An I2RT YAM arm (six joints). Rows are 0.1 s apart.
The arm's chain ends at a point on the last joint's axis. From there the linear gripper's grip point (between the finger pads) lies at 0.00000 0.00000 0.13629 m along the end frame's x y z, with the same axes.
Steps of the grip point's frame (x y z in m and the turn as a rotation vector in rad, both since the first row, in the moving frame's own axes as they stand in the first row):
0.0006, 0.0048, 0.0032, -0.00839, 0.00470, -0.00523
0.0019, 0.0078, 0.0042, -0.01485, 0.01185, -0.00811
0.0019, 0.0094, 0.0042, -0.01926, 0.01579, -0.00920
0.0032, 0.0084, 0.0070, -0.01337, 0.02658, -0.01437
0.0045, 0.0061, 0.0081, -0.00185, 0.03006, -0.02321
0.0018, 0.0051, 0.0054, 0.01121, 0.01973, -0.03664
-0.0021, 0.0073, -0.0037, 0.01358, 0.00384, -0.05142
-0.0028, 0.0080, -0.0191, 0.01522, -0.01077, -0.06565
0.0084, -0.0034, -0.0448, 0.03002, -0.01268, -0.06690
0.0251, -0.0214, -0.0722, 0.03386, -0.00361, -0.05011
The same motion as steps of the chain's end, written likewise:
0.0000, 0.0037, 0.0032, -0.00839, 0.00470, -0.00523
0.0003, 0.0058, 0.0042, -0.01485, 0.01185, -0.00811
-0.0003, 0.0068, 0.0042, -0.01926, 0.01579, -0.00920
-0.0004, 0.0066, 0.0071, -0.01337, 0.02658, -0.01437
0.0004, 0.0059, 0.0082, -0.00185, 0.03006, -0.02321
-0.0009, 0.0067, 0.0054, 0.01121, 0.01973, -0.03664
-0.0026, 0.0092, -0.0037, 0.01358, 0.00384, -0.05142
-0.0013, 0.0100, -0.0191, 0.01522, -0.01077, -0.06565
0.0103, 0.0006, -0.0447, 0.03002, -0.01268, -0.06690
0.0257, -0.0168, -0.0721, 0.03386, -0.00361, -0.05011

